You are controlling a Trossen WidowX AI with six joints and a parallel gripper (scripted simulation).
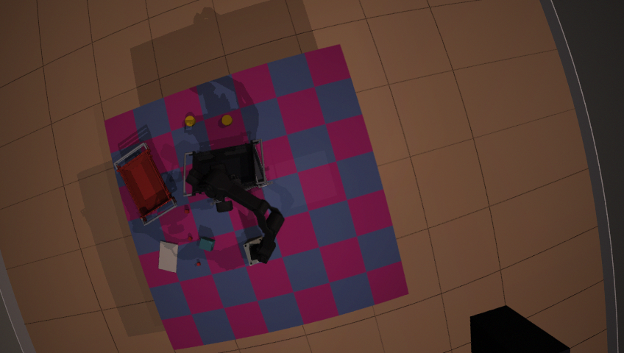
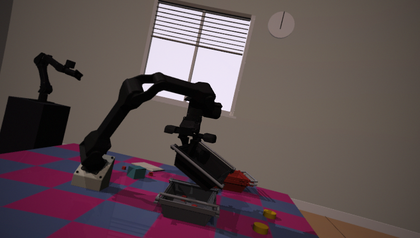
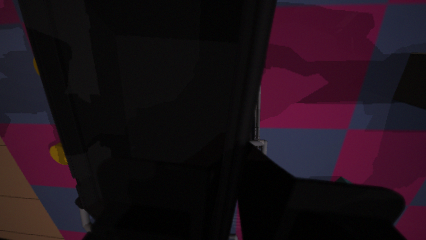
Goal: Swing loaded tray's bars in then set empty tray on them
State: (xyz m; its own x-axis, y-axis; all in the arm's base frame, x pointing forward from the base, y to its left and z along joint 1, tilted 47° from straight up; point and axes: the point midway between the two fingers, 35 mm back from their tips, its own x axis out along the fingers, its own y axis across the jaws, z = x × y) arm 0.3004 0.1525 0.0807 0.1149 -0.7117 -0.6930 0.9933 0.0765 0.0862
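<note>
Right now the dark tray is 80 mm ahead of my gripper tip. The rest, counted from my gripper tip: teal cube: 260 mm behind, 200 mm to the left, 150 mm below; white plate: 430 mm to the left, 300 mm behind, 170 mm below.
</note>
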